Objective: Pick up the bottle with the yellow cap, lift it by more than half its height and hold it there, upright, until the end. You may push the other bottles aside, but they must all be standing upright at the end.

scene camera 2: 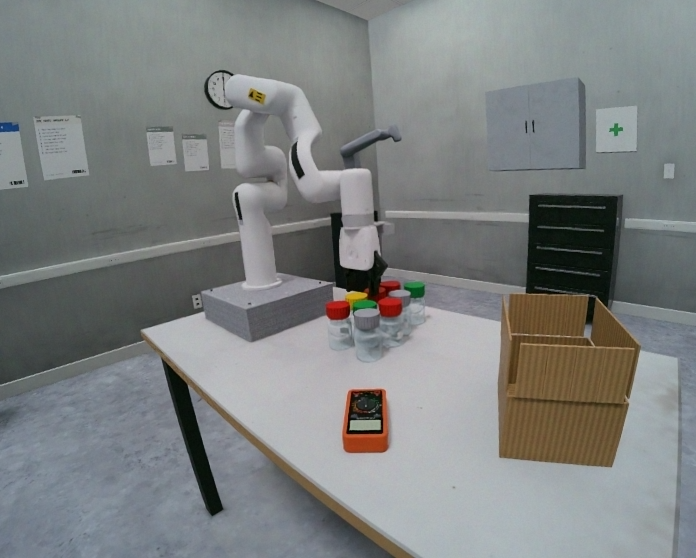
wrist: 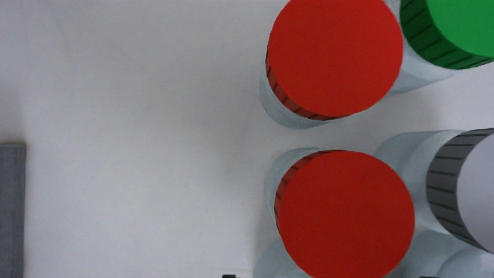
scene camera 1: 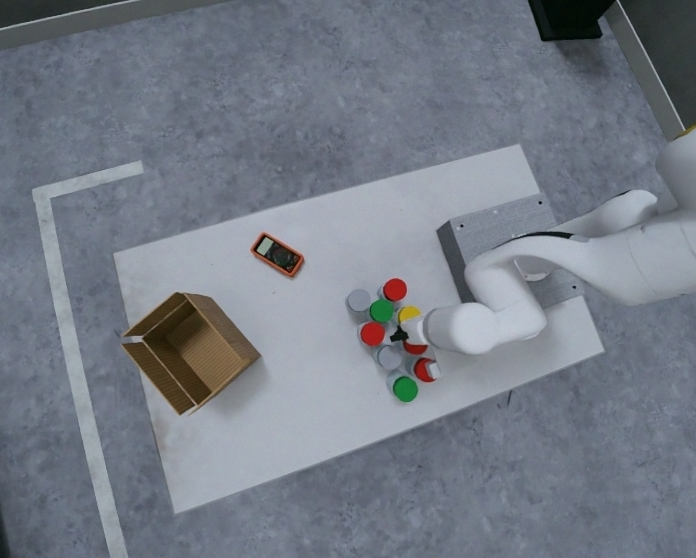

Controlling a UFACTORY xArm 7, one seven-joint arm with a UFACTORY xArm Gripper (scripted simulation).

cardboard box: scene camera 2; scene camera 1; not seen in the wrist view (out of frame)
same spot on cardboard box: (scene camera 2: pixel 569 406) = (scene camera 1: pixel 169 317)
